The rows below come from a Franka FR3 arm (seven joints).
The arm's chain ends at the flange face. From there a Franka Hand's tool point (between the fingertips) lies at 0.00 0.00 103.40 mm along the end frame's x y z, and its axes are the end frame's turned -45 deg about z.
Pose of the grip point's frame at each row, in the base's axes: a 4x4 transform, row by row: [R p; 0 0 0 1], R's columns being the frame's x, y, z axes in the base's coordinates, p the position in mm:
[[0.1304, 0.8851, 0.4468, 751.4], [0.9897, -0.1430, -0.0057, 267.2], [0.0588, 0.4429, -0.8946, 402.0], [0, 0, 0, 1]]
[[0.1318, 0.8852, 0.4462, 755.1], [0.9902, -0.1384, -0.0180, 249.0], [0.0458, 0.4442, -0.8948, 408.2], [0, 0, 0, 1]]
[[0.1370, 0.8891, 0.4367, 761.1], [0.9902, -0.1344, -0.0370, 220.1], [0.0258, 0.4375, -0.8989, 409.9], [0, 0, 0, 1]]
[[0.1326, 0.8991, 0.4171, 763.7], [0.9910, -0.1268, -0.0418, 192.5], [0.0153, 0.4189, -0.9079, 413.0], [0, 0, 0, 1]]
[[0.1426, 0.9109, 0.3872, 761.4], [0.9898, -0.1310, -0.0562, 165.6], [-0.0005, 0.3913, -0.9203, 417.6], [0, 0, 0, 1]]
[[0.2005, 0.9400, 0.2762, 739.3], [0.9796, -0.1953, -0.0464, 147.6], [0.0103, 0.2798, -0.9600, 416.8], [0, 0, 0, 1]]
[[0.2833, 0.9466, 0.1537, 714.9], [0.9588, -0.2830, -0.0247, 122.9], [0.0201, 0.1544, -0.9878, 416.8], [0, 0, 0, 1]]
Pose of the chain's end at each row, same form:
[[0.7181, 0.5337, 0.4468, 705.2], [0.5987, -0.8009, -0.0057, 267.8], [0.3548, 0.2716, -0.8946, 494.5], [0, 0, 0, 1]]
[[0.7191, 0.5327, 0.4462, 709.0], [0.6023, -0.7980, -0.0180, 250.9], [0.3465, 0.2817, -0.8948, 500.7], [0, 0, 0, 1]]
[[0.7256, 0.5318, 0.4367, 715.9], [0.6051, -0.7952, -0.0370, 223.9], [0.3276, 0.2911, -0.8989, 502.8], [0, 0, 0, 1]]
[[0.7295, 0.5420, 0.4171, 720.6], [0.6111, -0.7904, -0.0418, 196.8], [0.3070, 0.2854, -0.9079, 506.9], [0, 0, 0, 1]]
[[0.7449, 0.5433, 0.3872, 721.4], [0.6073, -0.7925, -0.0562, 171.4], [0.2763, 0.2770, -0.9203, 512.8], [0, 0, 0, 1]]
[[0.8065, 0.5229, 0.2762, 710.7], [0.5546, -0.8308, -0.0464, 152.4], [0.2051, 0.1906, -0.9600, 516.1], [0, 0, 0, 1]]
[[0.8697, 0.4690, 0.1537, 699.0], [0.4779, -0.8781, -0.0247, 125.5], [0.1234, 0.0950, -0.9878, 518.9], [0, 0, 0, 1]]

